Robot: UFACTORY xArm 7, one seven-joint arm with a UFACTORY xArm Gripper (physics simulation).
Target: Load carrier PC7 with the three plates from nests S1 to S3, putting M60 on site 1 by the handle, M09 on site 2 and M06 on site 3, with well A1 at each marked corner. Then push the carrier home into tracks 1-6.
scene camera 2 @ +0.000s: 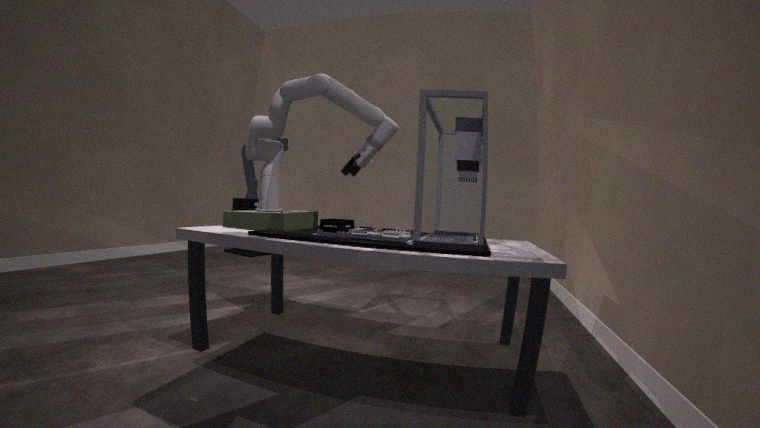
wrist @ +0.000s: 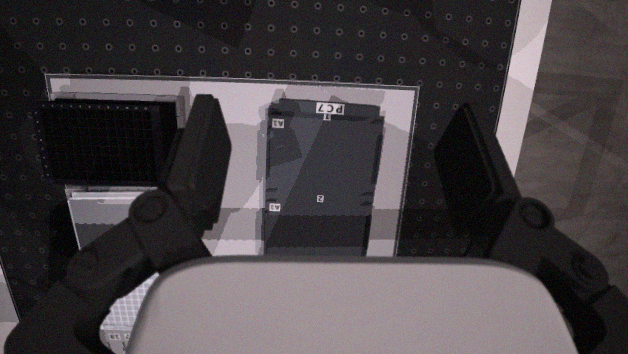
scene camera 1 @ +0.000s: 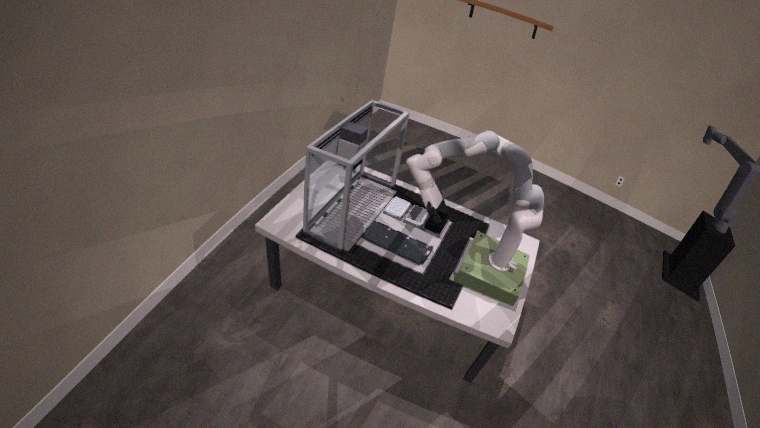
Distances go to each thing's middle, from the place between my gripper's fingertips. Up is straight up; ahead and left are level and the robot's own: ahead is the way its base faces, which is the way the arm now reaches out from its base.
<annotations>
Right now the well plate (wrist: 81, 141) is 20 cm to the right of my hand, 20 cm below it and 8 cm ahead of it. Round my hand: glass enclosure (scene camera 1: 328, 178) (47 cm ahead).
</annotations>
